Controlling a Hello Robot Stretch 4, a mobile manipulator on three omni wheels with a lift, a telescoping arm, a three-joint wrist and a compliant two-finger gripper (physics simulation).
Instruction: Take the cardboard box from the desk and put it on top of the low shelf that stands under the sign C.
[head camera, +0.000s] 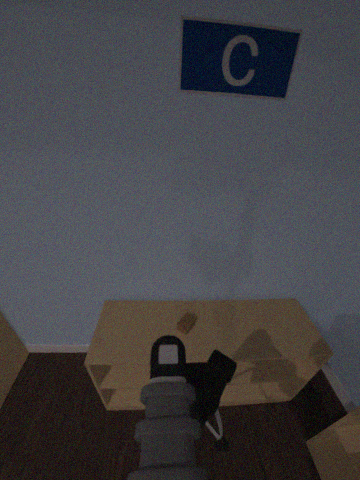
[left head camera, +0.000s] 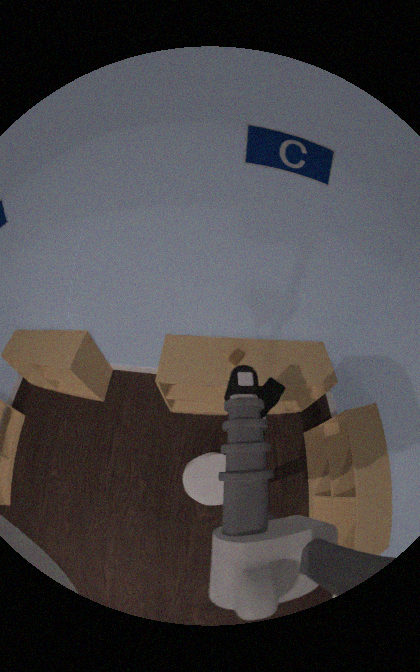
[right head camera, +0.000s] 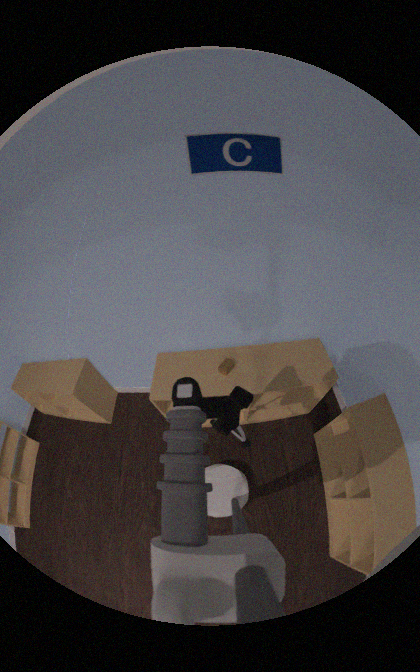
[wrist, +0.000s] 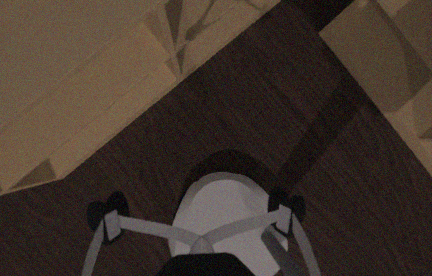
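Where they show: gripper, between the fingertips: (wrist: 199, 204); robot's base, origin of its link: (left head camera: 210, 477) (wrist: 223, 222).
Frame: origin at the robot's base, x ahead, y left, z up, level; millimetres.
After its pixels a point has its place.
The small brown cardboard box (head camera: 187, 322) {x 728, y -105, z 632 mm} (left head camera: 236, 356) {x 722, y -101, z 632 mm} (right head camera: 226, 366) rests on top of the low shelf (head camera: 135, 330) {x 717, y 167, z 582 mm} (left head camera: 190, 352) {x 770, y 185, z 582 mm} (right head camera: 175, 370) under the blue sign C (head camera: 241, 59) {x 947, y -236, z 1728 mm} (left head camera: 289, 154) {x 947, y -217, z 1710 mm} (right head camera: 235, 153). It lies towards the back of the top, a little left of the middle. My gripper (wrist: 199, 204) {x 272, y -88, z 795 mm} is open, its fingers wide apart with floor and the round white base between them. It hangs in front of the shelf, apart from the box. The box does not show in the wrist view. In the head view the arm and wrist cover part of the shelf's front.
Another wooden shelf unit (left head camera: 372, 465) {x -95, y -1001, z 582 mm} (right head camera: 392, 475) stands on the right. A wooden unit (left head camera: 55, 350) {x 673, y 1302, z 582 mm} (right head camera: 60, 385) stands to the left of the low shelf. My round white base (left head camera: 202, 480) {x -13, y 65, z 187 mm} (right head camera: 227, 490) is on the dark floor below the arm. The wall rises directly behind the low shelf.
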